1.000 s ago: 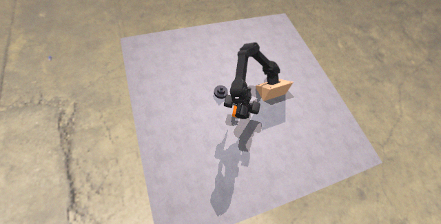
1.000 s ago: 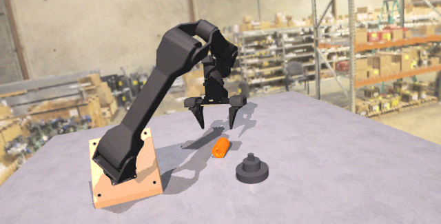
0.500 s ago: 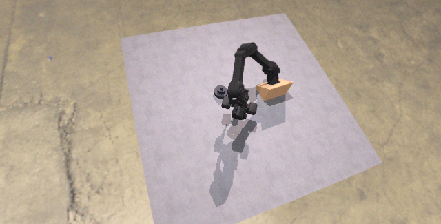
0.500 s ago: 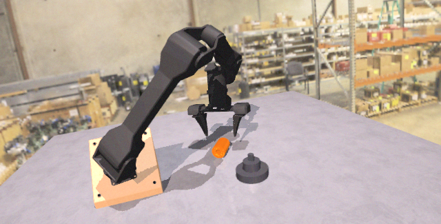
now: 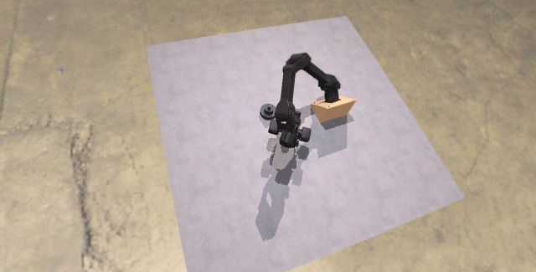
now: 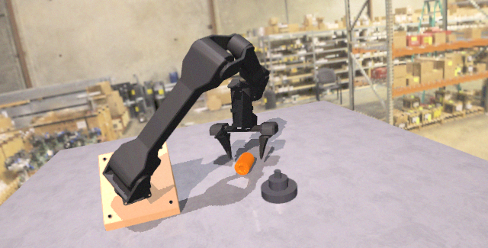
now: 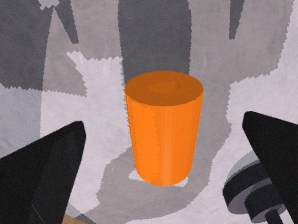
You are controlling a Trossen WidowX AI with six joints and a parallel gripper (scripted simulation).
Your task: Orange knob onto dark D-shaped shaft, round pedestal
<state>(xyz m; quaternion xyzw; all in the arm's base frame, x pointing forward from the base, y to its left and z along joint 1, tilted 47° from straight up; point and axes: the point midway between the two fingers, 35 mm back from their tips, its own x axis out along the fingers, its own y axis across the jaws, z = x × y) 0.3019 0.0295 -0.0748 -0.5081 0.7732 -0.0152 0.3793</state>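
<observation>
Now: gripper tip 1 cm past the orange knob, 1 cm to the left of it and 1 cm above it. Round my gripper tip: pedestal (1 cm ahead, 17 cm to the right).
</observation>
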